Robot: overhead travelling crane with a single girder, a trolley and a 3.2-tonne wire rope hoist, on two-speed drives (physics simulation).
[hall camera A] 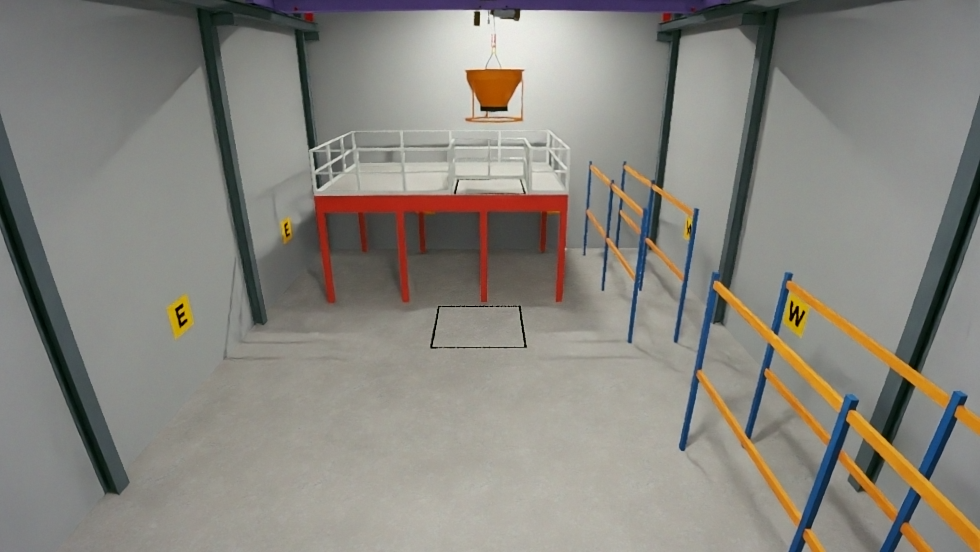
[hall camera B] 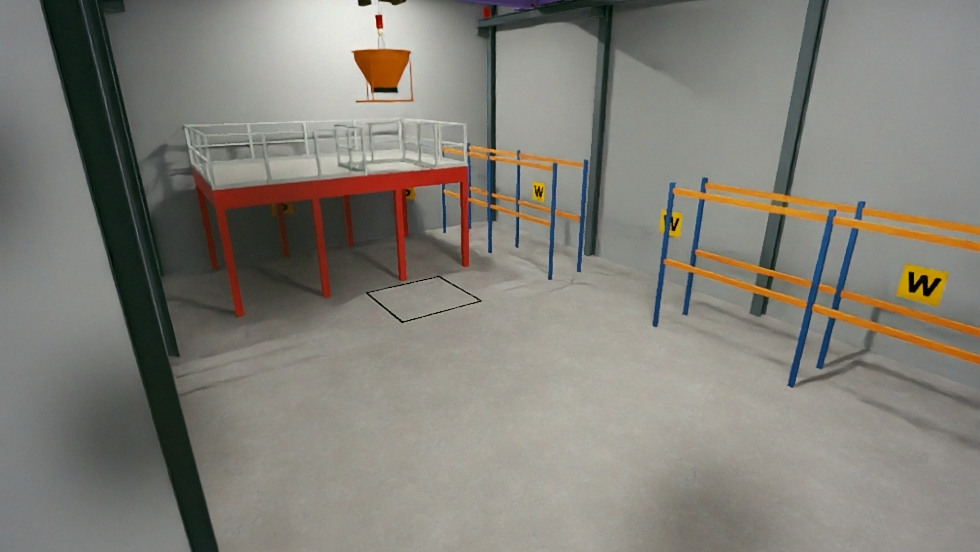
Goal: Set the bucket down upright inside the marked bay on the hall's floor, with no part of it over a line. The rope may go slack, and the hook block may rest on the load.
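The orange bucket (hall camera A: 493, 87) (hall camera B: 382, 67) hangs upright in the air, above the level of the platform's railing. Its base ring is clear of the railing in both views. My gripper, the red hook block (hall camera A: 493, 42) (hall camera B: 379, 23), is directly above the bucket and holds it by its bail; the hook itself is too small to make out. The marked bay (hall camera A: 477, 347) (hall camera B: 441, 310) is a black rectangular outline on the hall's floor, in front of the platform. The bucket is high above floor level and appears farther back than the bay.
The platform (hall camera A: 440, 202) (hall camera B: 342, 185) has red legs and white railings. Another black outline (hall camera A: 489, 179) lies on its deck. A far blue and orange rack (hall camera A: 637, 274) (hall camera B: 552, 219) stands right of the platform; a nearer rack (hall camera A: 700, 363) (hall camera B: 661, 253) stands along the right wall.
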